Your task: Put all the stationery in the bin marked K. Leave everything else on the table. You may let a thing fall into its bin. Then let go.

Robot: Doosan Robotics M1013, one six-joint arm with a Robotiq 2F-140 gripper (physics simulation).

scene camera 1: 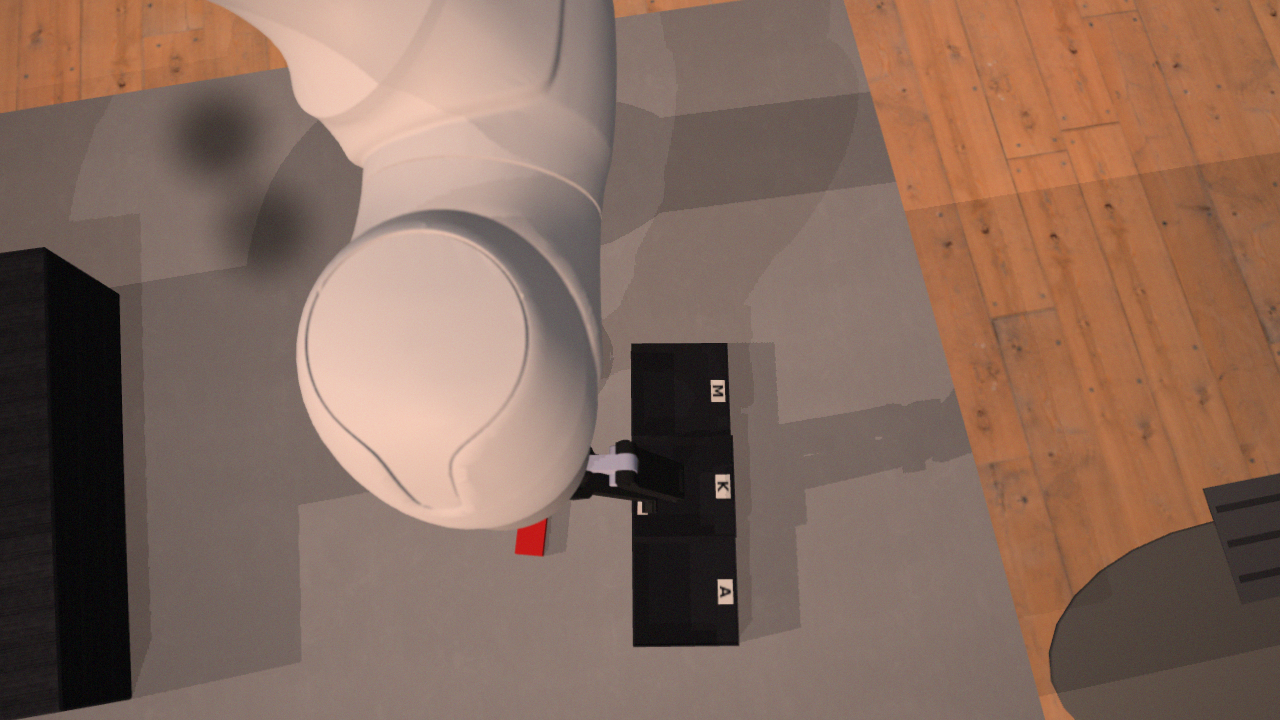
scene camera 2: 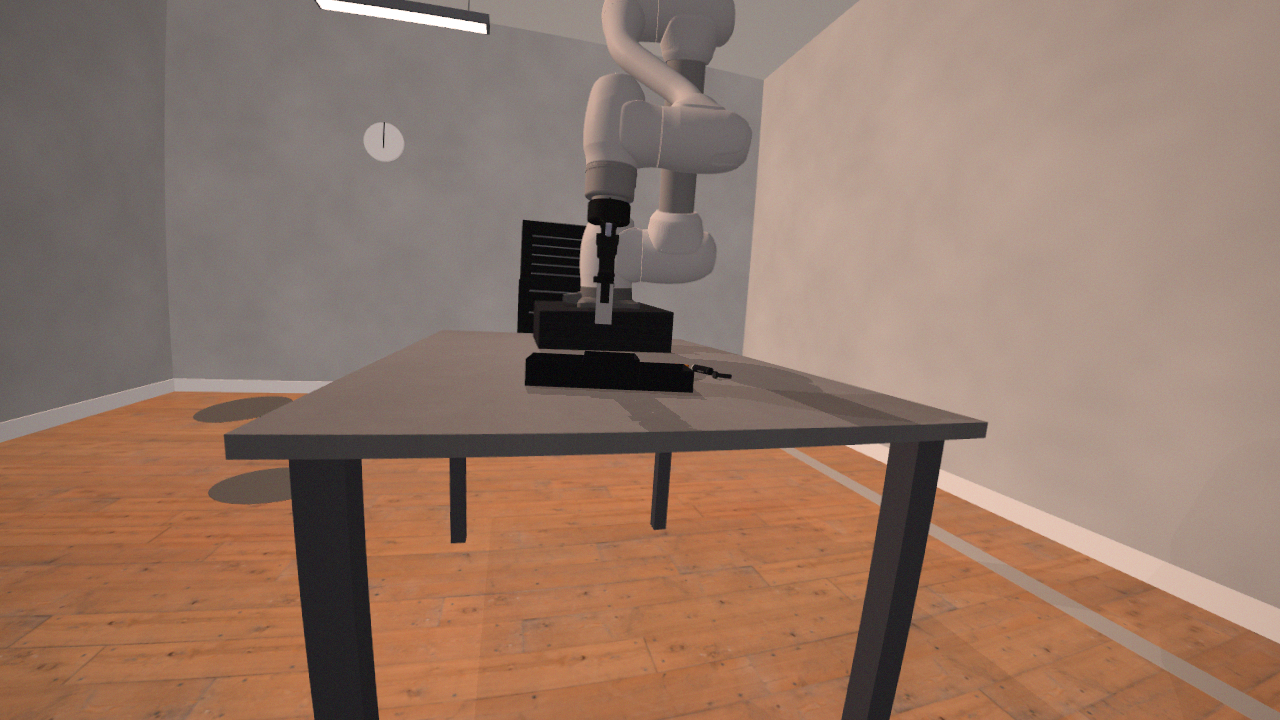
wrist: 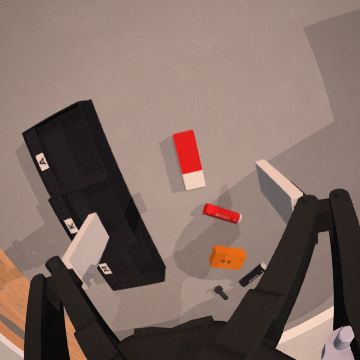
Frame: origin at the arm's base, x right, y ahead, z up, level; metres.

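Where they show: gripper, between the fingertips: (scene camera 2: 602,322) (wrist: 176,202).
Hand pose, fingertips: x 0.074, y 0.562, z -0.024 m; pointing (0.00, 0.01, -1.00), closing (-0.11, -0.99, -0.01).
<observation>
After its pixels a point has its place.
A red and white eraser (scene camera 1: 531,538) {x 0.097, y 0.541, z -0.104 m} (wrist: 188,157) {x 0.083, y 0.543, z -0.104 m} lies flat on the table, beside the row of bins; the arm hides part of it in scene camera 1. Bin K (scene camera 1: 702,517) {x 0.095, y 0.687, z -0.109 m} (wrist: 82,205) {x 0.081, y 0.695, z -0.110 m} is the middle one of three joined black bins, and a finger covers part of it in both views. My gripper (scene camera 2: 604,308) {x 0.074, y 0.562, z -0.024 m} (wrist: 176,202) {x 0.074, y 0.562, z -0.024 m} is open and empty, pointing down above the table. In the wrist view one finger is over the bins, the other to the right of the eraser and batteries. I see nothing inside bin K, though part of its floor is hidden.
Bins A (scene camera 1: 675,591) {x 0.153, y 0.657, z -0.110 m} (wrist: 70,150) {x 0.151, y 0.669, z -0.110 m} and M (scene camera 1: 675,389) {x -0.019, y 0.677, z -0.110 m} (wrist: 132,255) {x -0.016, y 0.673, z -0.110 m} flank bin K. A red battery (wrist: 222,213) {x 0.000, y 0.533, z -0.103 m}, an orange 9V battery (wrist: 227,257) {x -0.068, y 0.550, z -0.099 m}, a black battery (wrist: 253,274) {x -0.128, y 0.525, z -0.104 m} and a dark bolt (wrist: 220,292) {x -0.141, y 0.584, z -0.103 m} lie near the eraser. A large black box (scene camera 1: 85,501) {x 0.036, y 0.192, z -0.057 m} (scene camera 2: 563,331) {x 0.131, y 0.199, z -0.070 m} stands farther off.
</observation>
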